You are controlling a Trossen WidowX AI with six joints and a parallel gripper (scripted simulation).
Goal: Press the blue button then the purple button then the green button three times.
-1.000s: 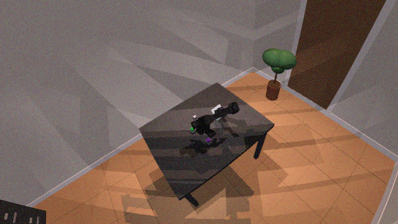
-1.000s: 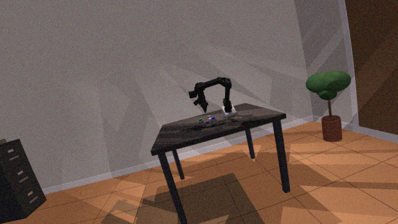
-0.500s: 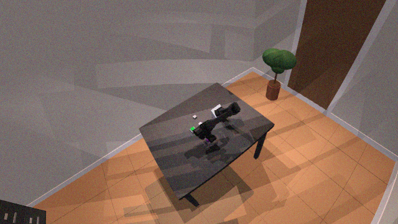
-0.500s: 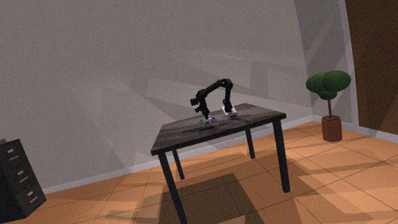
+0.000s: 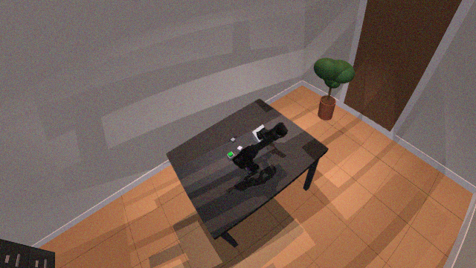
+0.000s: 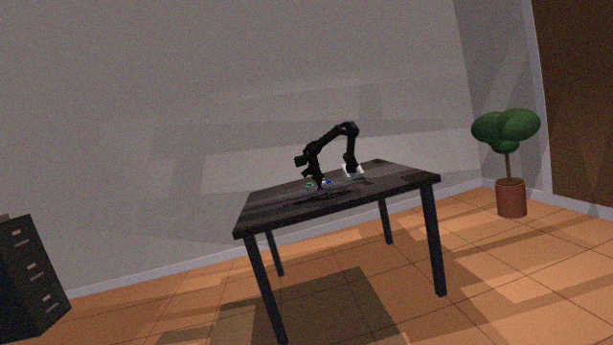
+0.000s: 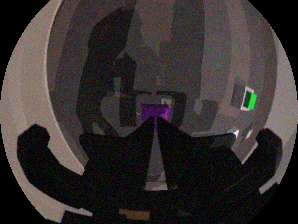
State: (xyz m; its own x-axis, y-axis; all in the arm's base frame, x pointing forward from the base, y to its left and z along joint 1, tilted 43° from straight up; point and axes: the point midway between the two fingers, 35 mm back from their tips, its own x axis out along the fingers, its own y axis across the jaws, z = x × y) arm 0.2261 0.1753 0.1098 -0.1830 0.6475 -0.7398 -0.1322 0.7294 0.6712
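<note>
Now: the purple button 10 mm below my gripper tip. From my gripper tip the other things lie so: blue button (120 mm to the right, 60 mm behind); green button (190 mm to the right, 60 mm ahead); white block (220 mm to the right, 30 mm below, 30 mm behind).
</note>
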